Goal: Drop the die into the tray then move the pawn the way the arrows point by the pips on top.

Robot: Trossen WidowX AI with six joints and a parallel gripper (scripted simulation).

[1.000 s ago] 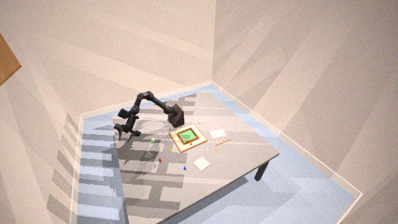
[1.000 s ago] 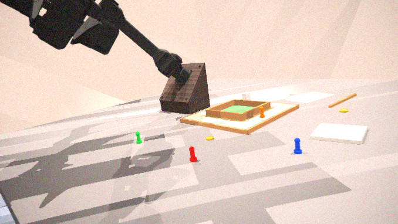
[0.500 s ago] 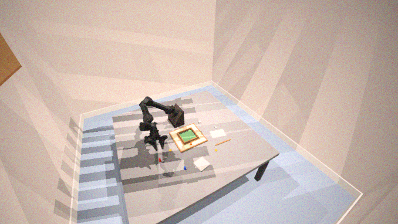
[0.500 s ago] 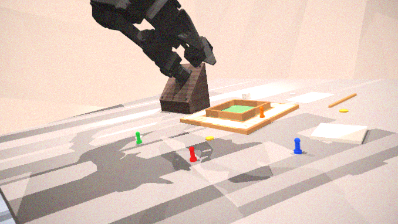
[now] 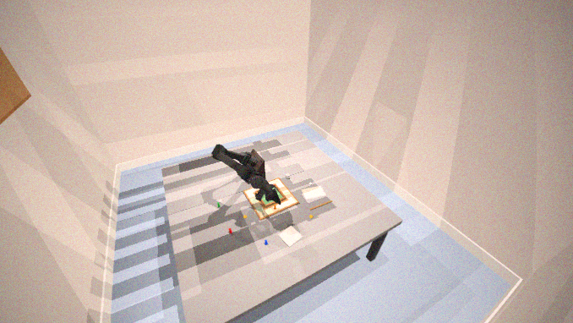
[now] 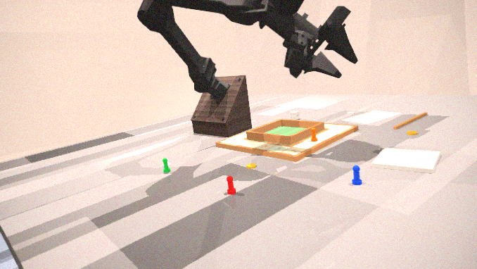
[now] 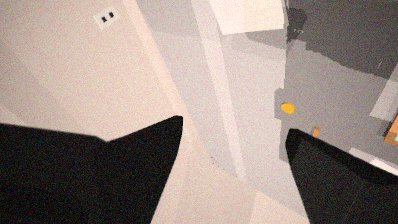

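My gripper tip is now 37 cm past the white die, 22 cm to the right of it and 18 cm above it. From my gripper tip the other things lie so: blue pawn 10 cm ahead, 13 cm to the right, 17 cm below; green tray floor 23 cm behind, 2 cm to the left, 18 cm below; orange pawn 11 cm behind, 1 cm to the left, 16 cm below.
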